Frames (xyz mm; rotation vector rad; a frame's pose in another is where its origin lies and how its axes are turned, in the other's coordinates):
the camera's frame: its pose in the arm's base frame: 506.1 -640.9 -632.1 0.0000 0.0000 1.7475
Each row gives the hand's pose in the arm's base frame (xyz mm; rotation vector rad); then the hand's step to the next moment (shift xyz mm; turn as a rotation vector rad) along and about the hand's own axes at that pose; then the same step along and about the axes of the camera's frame.
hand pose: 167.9 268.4 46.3 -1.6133 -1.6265 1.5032
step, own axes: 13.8 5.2 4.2 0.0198 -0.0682 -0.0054
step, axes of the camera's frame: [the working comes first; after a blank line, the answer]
step, axes of the arm's base frame: -4.7 9.3 -11.2 -0.0316 0.0363 0.0525

10.0 3.0 -11.2 0.0413 0.0247 0.0525
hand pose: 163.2 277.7 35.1 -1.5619 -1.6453 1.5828
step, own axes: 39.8 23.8 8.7 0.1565 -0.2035 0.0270
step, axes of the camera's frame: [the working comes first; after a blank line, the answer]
step, axes of the arm's base frame: -9.4 24.3 -39.3 -0.1612 0.1725 0.1043

25.6 5.0 -39.3 0.1982 0.1284 0.1043
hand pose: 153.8 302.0 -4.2 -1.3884 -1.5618 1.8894
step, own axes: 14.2 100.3 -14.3 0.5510 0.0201 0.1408
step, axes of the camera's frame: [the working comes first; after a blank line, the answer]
step, axes of the arm's base frame: 36.9 -16.3 -94.0 -0.3707 0.3241 -0.2852

-22.6 -33.5 -94.0 0.3843 0.3080 -0.2852
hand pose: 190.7 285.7 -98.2 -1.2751 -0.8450 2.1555
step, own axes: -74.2 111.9 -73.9 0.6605 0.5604 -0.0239
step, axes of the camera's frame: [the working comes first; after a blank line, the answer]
step, axes of the arm's base frame: 87.4 -108.1 -64.5 -0.3262 0.0704 -0.7997

-121.8 -67.1 -64.5 0.1267 0.3088 -0.7997
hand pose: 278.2 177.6 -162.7 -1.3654 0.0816 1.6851
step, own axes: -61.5 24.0 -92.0 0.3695 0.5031 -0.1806
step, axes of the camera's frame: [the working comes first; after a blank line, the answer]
step, axes of the arm's base frame: 47.8 -102.6 2.7 -0.1885 -0.1617 -0.6005

-109.4 -29.0 2.7 -0.1260 0.2139 -0.6005
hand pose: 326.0 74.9 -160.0 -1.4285 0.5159 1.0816
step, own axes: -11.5 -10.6 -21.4 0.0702 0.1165 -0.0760
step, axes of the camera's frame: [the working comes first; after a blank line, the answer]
step, axes of the arm's base frame: 10.0 -21.3 12.1 -0.0403 -0.0739 -0.1311

-22.8 -6.1 12.1 -0.0657 0.0527 -0.1311
